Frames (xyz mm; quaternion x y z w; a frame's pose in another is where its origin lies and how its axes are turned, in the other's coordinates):
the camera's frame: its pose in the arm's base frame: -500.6 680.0 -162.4 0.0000 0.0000 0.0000 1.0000
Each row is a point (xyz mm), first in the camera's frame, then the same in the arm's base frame.
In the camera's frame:
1: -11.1 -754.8 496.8
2: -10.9 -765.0 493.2
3: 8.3 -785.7 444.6
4: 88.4 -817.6 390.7
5: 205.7 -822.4 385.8
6: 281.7 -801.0 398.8
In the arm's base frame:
1: -511.7 -74.8 334.4
2: -511.5 -85.0 330.8
3: -492.3 -105.7 282.2
4: -412.2 -137.6 228.3
5: -294.9 -142.4 223.4
6: -218.9 -121.0 236.4

